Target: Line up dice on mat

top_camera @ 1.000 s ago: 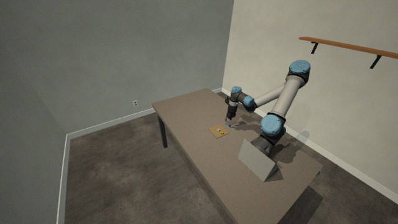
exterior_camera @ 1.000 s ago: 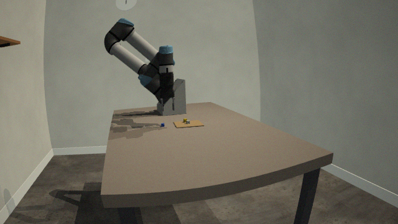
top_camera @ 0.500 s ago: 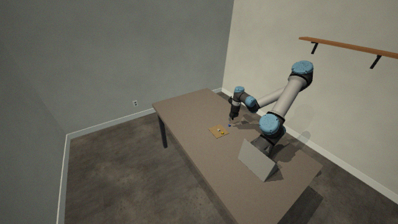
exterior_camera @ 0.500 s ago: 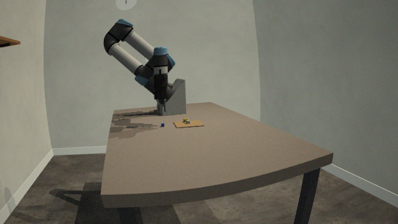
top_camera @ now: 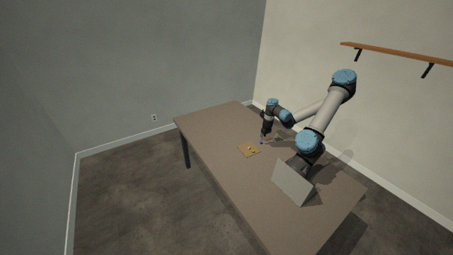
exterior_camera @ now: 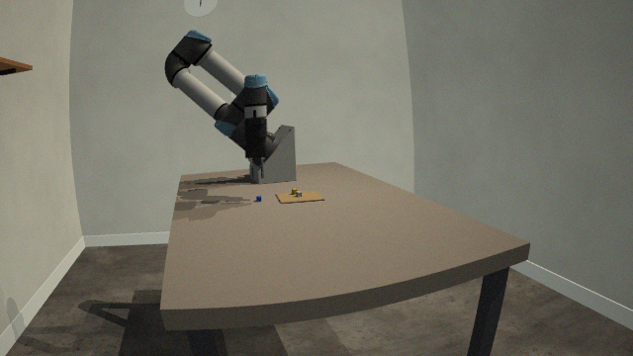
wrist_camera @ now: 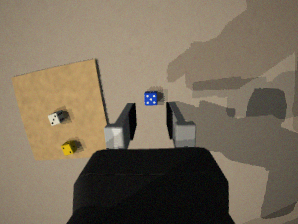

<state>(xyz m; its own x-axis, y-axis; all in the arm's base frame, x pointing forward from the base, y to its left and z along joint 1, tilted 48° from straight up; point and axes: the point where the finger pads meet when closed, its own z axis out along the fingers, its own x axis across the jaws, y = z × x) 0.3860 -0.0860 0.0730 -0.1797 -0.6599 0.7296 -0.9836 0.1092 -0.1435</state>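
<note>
My hand is 9 cm above the blue die. From my hand the other things lie so: yellow die: 13 cm to the left, 8 cm below, 4 cm behind; then tan mat: 14 cm to the left, 9 cm below; then white die: 14 cm to the left, 8 cm below.
</note>
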